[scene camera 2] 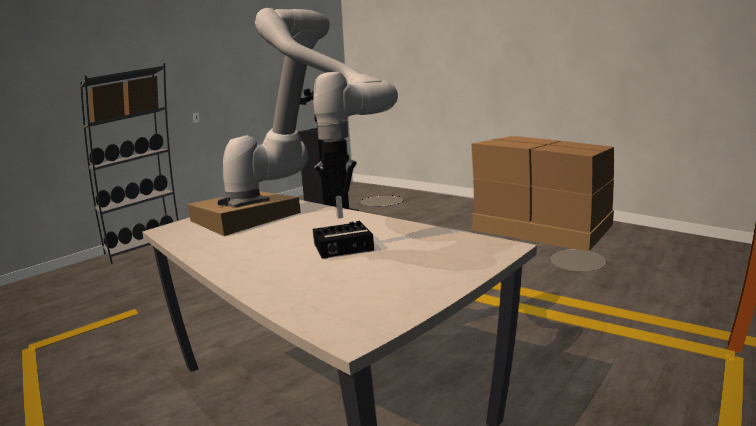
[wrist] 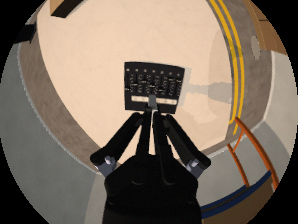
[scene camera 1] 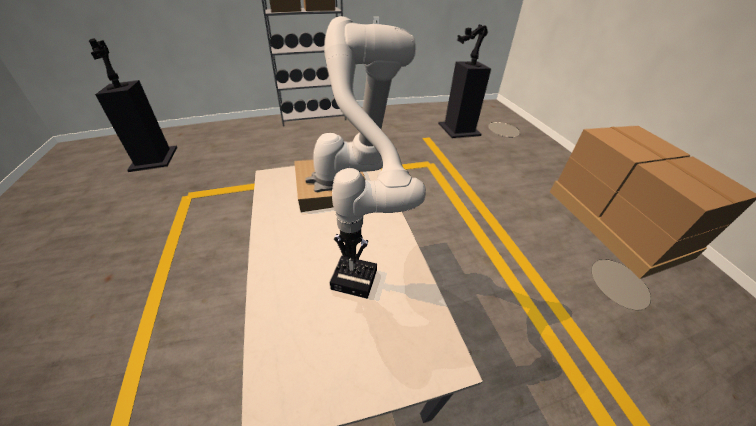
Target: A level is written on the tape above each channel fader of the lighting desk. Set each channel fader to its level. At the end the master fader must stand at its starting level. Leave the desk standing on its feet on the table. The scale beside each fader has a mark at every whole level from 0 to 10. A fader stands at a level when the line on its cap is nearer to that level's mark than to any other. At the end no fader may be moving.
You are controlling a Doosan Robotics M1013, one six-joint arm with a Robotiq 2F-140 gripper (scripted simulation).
Labels:
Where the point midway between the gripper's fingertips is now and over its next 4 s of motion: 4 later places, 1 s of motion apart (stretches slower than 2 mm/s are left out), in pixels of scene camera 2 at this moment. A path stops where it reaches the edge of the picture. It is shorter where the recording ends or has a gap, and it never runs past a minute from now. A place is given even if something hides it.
The gripper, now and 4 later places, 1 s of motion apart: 339, 217; 333, 216; 328, 215; 329, 216; 330, 222

